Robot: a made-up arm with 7 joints. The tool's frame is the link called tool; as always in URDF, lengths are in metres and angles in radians.
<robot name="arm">
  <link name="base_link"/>
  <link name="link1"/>
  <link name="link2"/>
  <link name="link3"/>
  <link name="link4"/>
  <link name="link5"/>
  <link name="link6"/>
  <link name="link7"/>
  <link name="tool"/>
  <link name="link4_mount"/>
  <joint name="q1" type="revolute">
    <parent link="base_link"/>
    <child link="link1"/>
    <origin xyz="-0.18 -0.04 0.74" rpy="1.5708 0 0"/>
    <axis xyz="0 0 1"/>
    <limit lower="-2.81" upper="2.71" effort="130" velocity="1.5"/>
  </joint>
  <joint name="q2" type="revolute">
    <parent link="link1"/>
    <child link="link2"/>
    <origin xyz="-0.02 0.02 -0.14" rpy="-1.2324 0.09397 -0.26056"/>
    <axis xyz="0 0 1"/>
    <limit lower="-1.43" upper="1.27" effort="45" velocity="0.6"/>
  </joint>
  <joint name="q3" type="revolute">
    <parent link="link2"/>
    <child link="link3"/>
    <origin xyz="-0.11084 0.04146 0.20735" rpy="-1.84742 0 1.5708"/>
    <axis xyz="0 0 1"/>
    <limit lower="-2.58" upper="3.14" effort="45" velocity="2.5"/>
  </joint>
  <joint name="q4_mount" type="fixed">
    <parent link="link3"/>
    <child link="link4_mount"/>
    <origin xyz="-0.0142 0.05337 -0.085" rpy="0 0 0"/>
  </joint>
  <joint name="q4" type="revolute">
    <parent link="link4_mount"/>
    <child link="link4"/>
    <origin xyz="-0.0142 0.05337 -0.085" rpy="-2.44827 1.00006 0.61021"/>
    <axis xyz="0 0 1"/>
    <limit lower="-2.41" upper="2.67" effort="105" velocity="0.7"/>
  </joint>
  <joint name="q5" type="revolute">
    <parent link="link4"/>
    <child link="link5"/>
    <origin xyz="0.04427 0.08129 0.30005" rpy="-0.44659 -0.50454 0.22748"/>
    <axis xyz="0 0 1"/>
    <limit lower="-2.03" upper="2.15" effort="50" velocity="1.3"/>
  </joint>
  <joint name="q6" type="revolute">
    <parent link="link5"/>
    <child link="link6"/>
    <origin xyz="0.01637 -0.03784 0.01" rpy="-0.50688 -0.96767 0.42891"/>
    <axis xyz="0 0 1"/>
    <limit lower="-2.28" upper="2.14" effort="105" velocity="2"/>
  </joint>
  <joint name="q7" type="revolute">
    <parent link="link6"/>
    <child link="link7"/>
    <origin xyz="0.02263 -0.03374 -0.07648" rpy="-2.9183 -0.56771 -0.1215"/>
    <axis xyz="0 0 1"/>
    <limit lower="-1.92" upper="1.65" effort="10" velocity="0.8"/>
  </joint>
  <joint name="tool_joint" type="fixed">
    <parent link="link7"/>
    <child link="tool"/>
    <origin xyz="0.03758 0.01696 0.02" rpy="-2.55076 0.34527 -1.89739"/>
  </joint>
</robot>
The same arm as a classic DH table. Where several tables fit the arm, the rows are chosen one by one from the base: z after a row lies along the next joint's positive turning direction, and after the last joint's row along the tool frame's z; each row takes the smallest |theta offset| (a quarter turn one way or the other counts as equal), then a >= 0, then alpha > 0; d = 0 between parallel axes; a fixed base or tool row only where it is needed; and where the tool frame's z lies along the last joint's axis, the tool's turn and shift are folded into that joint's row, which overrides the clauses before.
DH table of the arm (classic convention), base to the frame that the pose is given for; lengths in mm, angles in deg. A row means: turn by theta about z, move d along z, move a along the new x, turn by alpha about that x. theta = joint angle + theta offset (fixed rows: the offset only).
base (fixed): d 740, theta offset 0, a -180, alpha 90
q1: d -104.7, theta offset -16.82, a -24.9, alpha -70.7
q2: d 253, theta offset -84.29, a -41.5, alpha 105.85
q3: d -33.8, theta offset 80.32, a -100.4, alpha 114.55
q4: d 344.1, theta offset -54, a 92.4, alpha -37.86
q5: d 31, theta offset 28.62, a -34.7, alpha -60.27
q6: d -84.2, theta offset 34.42, a -38.7, alpha 145.31
q7: d 91.5, theta offset 27.21, a -11.5, alpha -141.4
tool (fixed): d 63.4, theta offset 32.85, a 0, alpha 0
Joint limits (deg, base to tool): -161..155.27 -81.93..72.77 -147.82..179.91 -138.08..152.98 -116.31..123.19 -130.63..122.61 -110.01..94.54

